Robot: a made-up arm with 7 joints.
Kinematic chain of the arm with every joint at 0, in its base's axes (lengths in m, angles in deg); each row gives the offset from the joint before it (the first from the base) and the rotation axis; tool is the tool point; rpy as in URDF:
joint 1: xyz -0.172 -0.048 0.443 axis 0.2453 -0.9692 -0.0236
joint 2: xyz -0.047 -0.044 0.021 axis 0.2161 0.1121 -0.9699
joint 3: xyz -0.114 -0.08 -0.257 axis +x
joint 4: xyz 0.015 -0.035 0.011 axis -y
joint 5: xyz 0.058 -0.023 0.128 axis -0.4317 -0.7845 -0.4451
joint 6: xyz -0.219 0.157 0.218 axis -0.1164 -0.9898 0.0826
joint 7: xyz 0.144 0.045 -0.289 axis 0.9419 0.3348 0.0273
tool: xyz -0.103 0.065 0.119 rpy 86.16 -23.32 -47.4
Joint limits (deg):
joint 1: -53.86..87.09
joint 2: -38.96..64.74
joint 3: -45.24..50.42
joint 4: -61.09..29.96
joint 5: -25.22..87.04
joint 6: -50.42..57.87
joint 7: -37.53..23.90
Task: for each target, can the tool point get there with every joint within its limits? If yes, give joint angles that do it. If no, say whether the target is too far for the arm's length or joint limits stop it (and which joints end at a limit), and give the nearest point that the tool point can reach.
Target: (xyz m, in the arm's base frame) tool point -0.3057 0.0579 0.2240
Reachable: yes | joints -35.00 42.53 11.62 -48.55 64.07 9.45 0.06
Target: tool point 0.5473 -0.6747 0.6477
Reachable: no: joint limits stop it (at a limit: joint 1, joint 2, joint 3, joint 5, joint 7) | nearest point 0.4029 -0.2256 0.4094 | short by 0.529 m
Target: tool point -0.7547 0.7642 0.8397
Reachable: no: joint limits stop it (at a limit: joint 1, joint 4, joint 5, joint 6, joint 7) | nearest point -0.5787 0.3938 0.6149 | short by 0.468 m
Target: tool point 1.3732 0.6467 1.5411
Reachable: no: too far | nearest point 0.2954 0.2200 0.5612 | short by 1.518 m
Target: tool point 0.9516 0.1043 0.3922
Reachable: no: joint limits stop it (at a limit: joint 1, joint 5, joint 6, joint 7) | nearest point 0.4640 -0.0142 0.3274 | short by 0.506 m
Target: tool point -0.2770 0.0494 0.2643
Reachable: yes | joints -36.24 19.97 -7.38 -22.43 43.54 42.06 -14.23
